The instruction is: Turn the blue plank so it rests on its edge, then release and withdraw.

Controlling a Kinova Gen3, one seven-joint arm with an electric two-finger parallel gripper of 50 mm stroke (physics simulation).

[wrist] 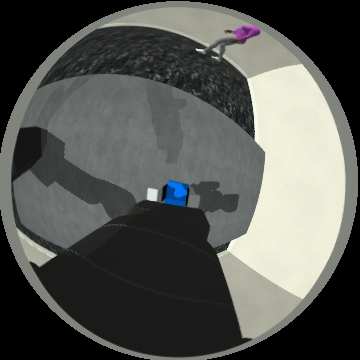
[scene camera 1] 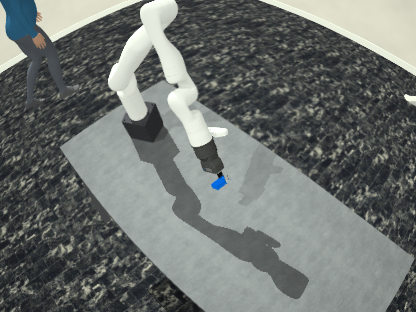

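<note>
The blue plank (scene camera 1: 219,183) (wrist: 176,193) is between the fingers of my gripper (scene camera 1: 222,178) (wrist: 176,191), which is shut on it. In the scene view the plank shows small, at the tip of the slanted gripper, over the middle of the grey table. In the wrist view one finger is at its left side and one at its right. Its shadow cannot be told apart, so its height and whether it touches the table are unclear. Part of the plank is hidden by the fingers.
The grey table (scene camera 1: 340,240) (wrist: 110,110) lies under the arm. The arm's black base block (scene camera 1: 143,123) stands near the table's back left end. Shadows of the arm fall across the table. A person in blue (scene camera 1: 37,47) stands on the floor beyond the table.
</note>
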